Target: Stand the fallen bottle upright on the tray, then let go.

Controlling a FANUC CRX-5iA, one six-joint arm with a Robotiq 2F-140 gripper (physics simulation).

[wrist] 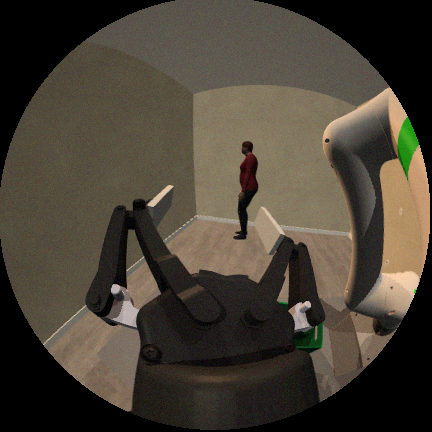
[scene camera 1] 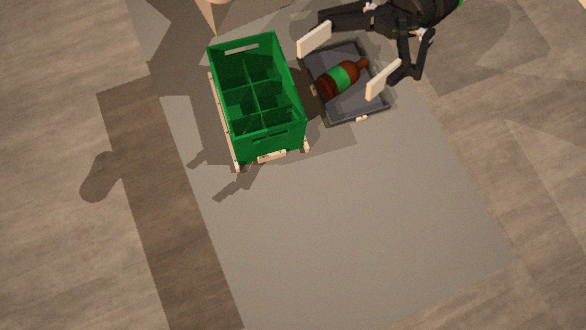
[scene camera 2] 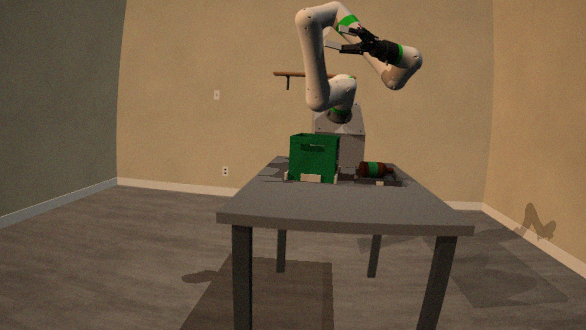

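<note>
The fallen bottle, brown with a green band, lies on its side in the shallow dark grey tray. In scene camera 1 its neck points to the upper right, and in scene camera 2 to the right. My gripper is wide open and empty, with pale flat finger pads. Scene camera 2 shows it high above the table, well clear of the bottle. In scene camera 1 its fingers overlap the tray's outline. The bottle and tray do not show in the wrist view.
A green crate with compartments stands beside the tray, with pale wooden blocks around its base. Both are on the grey table. A person in a red top stands on the floor beyond the gripper. A shelf is on the wall.
</note>
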